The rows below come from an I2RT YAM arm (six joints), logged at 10 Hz.
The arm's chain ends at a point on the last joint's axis. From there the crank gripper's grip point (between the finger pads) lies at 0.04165 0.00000 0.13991 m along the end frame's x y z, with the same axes.
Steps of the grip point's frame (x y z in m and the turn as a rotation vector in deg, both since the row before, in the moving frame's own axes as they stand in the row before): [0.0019 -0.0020 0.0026 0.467 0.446 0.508]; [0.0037 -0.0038 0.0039 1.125 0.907 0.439]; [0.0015 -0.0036 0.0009 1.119 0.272 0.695]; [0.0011 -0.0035 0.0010 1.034 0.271 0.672]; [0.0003 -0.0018 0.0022 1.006 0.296 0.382]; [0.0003 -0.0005 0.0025 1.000 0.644 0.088]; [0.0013 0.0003 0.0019 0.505 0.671 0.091]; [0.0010 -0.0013 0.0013 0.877 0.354 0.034]
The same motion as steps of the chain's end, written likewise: [0.0008 -0.0012 0.0029 0.467 0.446 0.508]; [0.0015 -0.0014 0.0046 1.125 0.907 0.439]; [0.0008 -0.0014 0.0011 1.119 0.272 0.695]; [0.0004 -0.0015 0.0012 1.034 0.271 0.672]; [-0.0004 0.0004 0.0024 1.006 0.296 0.382]; [-0.0013 0.0019 0.0030 1.000 0.644 0.088]; [-0.0003 0.0015 0.0024 0.505 0.671 0.091]; [0.0001 0.0008 0.0016 0.877 0.354 0.034]
